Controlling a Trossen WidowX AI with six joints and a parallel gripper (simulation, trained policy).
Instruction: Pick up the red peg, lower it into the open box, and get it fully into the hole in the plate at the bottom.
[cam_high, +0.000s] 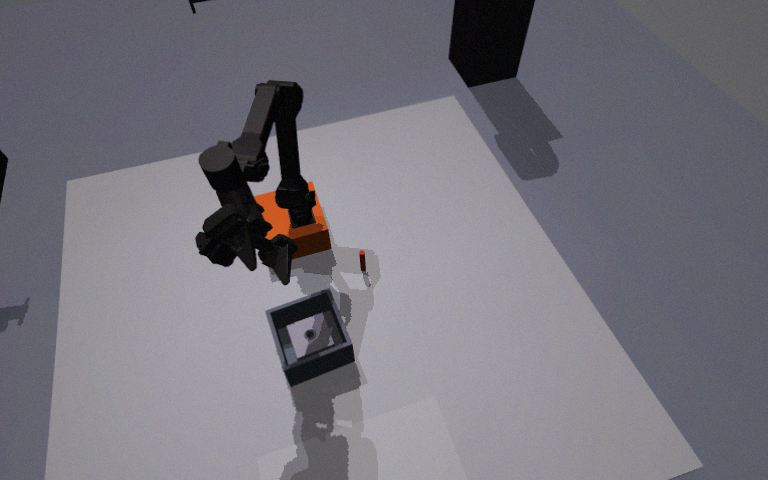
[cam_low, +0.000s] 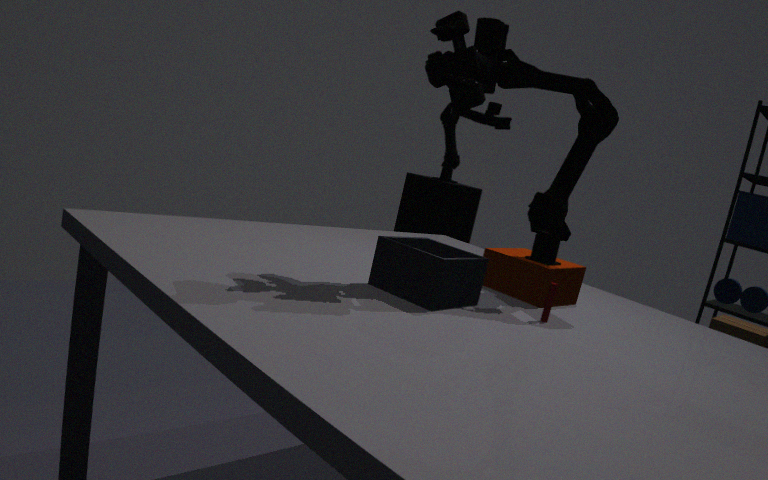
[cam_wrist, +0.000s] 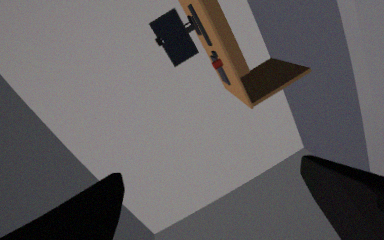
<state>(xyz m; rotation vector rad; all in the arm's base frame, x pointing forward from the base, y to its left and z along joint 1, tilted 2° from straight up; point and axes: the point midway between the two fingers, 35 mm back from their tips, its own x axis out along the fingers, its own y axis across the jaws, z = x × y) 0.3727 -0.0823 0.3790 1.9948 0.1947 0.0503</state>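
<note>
Right now the red peg is 260 mm behind my gripper tip, 210 mm to the left of it and 420 mm below it. The rest, counted from my gripper tip: pale plate 80 mm behind, 30 mm to the left, 410 mm below; then dark box 80 mm behind, 30 mm to the left, 430 mm below.
</note>
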